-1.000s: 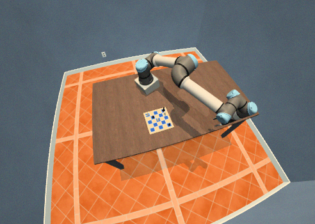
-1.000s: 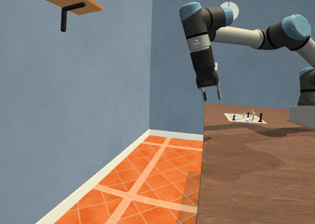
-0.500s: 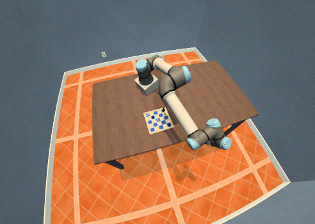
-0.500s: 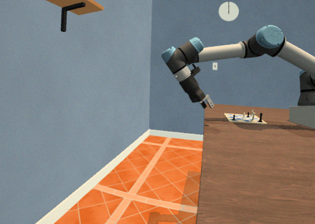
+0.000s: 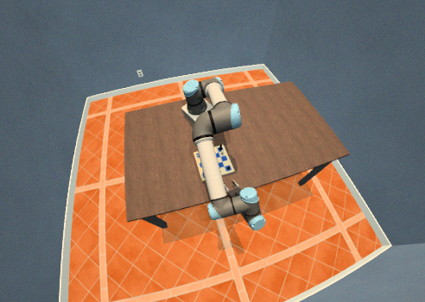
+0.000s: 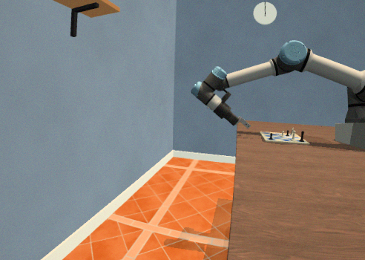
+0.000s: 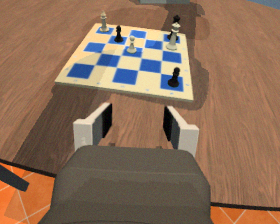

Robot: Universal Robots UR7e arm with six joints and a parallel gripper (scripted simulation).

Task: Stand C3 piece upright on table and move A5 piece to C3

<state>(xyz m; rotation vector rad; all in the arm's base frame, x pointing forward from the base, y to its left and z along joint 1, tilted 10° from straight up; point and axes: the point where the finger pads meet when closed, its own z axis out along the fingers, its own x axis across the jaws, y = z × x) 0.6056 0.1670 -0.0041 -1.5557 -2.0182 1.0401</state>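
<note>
The small white piece is 190 mm behind my hand, 80 mm to the right of it and 50 mm below it. The rest, counted from my hand: tall black piece: 290 mm behind, 20 mm to the right, 30 mm below; then cream chessboard: 190 mm behind, 80 mm to the right, 60 mm below.
</note>
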